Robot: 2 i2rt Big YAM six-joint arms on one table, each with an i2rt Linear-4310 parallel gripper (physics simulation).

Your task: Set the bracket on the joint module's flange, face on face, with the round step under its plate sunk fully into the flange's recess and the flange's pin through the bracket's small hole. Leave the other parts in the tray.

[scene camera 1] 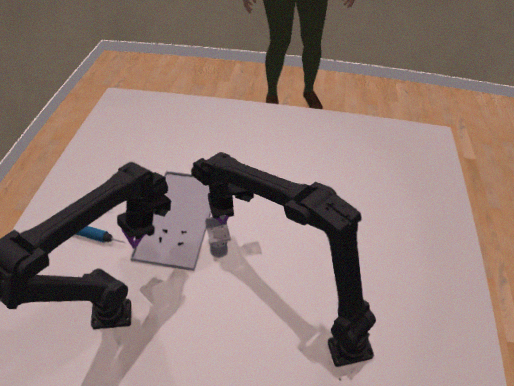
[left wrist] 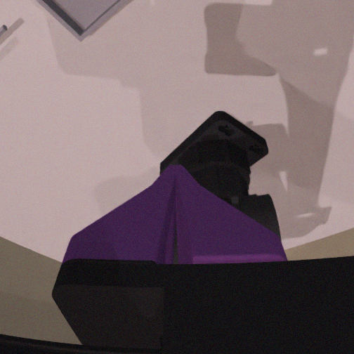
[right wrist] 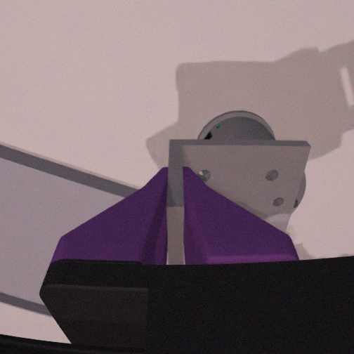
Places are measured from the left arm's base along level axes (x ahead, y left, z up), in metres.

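Where they show: left gripper, fingertip midpoint: [scene camera 1: 134, 247]; right gripper, fingertip midpoint: [scene camera 1: 223, 222]; left arm's base, origin of the base link: [scene camera 1: 111, 315]; right arm's base, origin of the base link: [scene camera 1: 350, 349].
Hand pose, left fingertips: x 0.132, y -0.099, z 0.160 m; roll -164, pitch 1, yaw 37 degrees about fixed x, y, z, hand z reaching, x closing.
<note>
Each offset is from my left fingertips to the top centre of the thing. "spot": to the spot under its first point.
My right gripper [scene camera 1: 222, 219] is shut on the upright wall of a grey L-shaped bracket [scene camera 1: 218, 235]. In the right wrist view the gripper [right wrist: 175, 182] pinches the bracket's thin wall, and the bracket's plate [right wrist: 239, 175] with small holes lies over the round grey joint module [right wrist: 236, 127]. I cannot tell whether the plate touches the flange. The module @(dx +0.073, dy -0.253, dz -0.096 m) [scene camera 1: 218, 249] stands just right of the tray @(dx +0.233, dy -0.121, dz -0.144 m) [scene camera 1: 176, 220]. My left gripper [scene camera 1: 134, 240] is shut and empty over the tray's left edge. In the left wrist view its fingers [left wrist: 174, 182] are closed on nothing.
Several small black screws [scene camera 1: 172, 237] lie in the grey tray. A blue-handled screwdriver @(spot: dx +0.164, dy +0.165, dz -0.121 m) [scene camera 1: 95, 233] lies left of the tray. A person [scene camera 1: 292, 50] stands beyond the table's far edge. The left arm's base [left wrist: 219, 140] shows in the left wrist view.
</note>
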